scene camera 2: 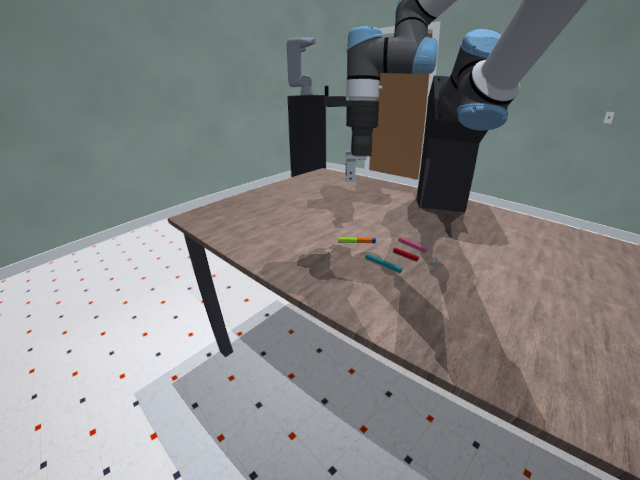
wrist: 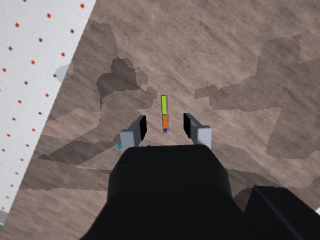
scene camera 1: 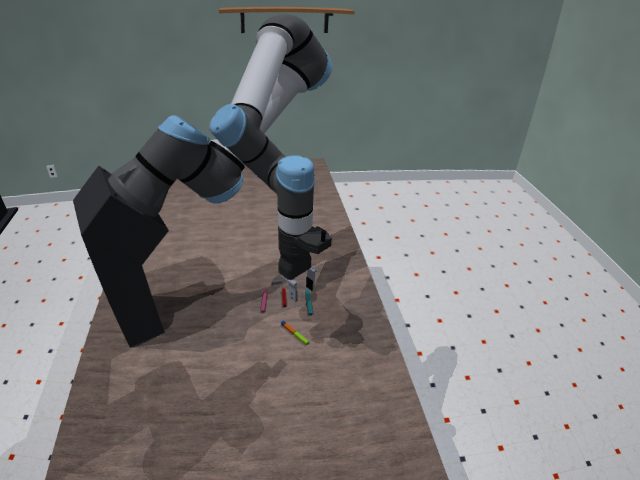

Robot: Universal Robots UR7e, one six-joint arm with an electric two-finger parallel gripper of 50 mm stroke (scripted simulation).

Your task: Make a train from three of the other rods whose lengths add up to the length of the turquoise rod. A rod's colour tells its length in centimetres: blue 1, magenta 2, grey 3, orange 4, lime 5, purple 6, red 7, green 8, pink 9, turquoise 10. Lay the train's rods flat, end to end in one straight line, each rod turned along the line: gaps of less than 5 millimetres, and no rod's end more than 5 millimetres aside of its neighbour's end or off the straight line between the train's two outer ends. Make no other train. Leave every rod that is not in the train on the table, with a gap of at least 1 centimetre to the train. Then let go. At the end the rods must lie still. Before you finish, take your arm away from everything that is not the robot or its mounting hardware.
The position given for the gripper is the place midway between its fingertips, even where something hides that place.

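Observation:
The gripper (scene camera 2: 350,178) can be seen in the scene, and the same gripper (scene camera 1: 301,293) is visible to scene camera 1, while the wrist view shows the gripper (wrist: 164,121) too.

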